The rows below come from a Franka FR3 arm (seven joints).
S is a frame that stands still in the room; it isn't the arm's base.
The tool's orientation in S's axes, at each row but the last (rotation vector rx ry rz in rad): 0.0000, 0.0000, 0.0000; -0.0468, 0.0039, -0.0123; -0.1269, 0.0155, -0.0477; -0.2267, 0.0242, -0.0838
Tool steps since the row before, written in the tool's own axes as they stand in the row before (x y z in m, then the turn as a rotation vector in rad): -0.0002, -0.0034, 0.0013, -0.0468, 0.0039, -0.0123; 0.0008, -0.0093, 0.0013, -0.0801, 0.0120, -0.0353; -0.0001, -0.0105, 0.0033, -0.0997, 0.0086, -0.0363; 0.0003, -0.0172, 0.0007, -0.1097, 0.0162, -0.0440
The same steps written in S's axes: -0.0002, -0.0034, 0.0013, -0.0468, 0.0039, -0.0123; 0.0007, -0.0092, 0.0017, -0.0801, 0.0113, -0.0355; -0.0005, -0.0100, 0.0046, -0.0998, 0.0088, -0.0359; -0.0011, -0.0166, 0.0046, -0.1095, 0.0153, -0.0449
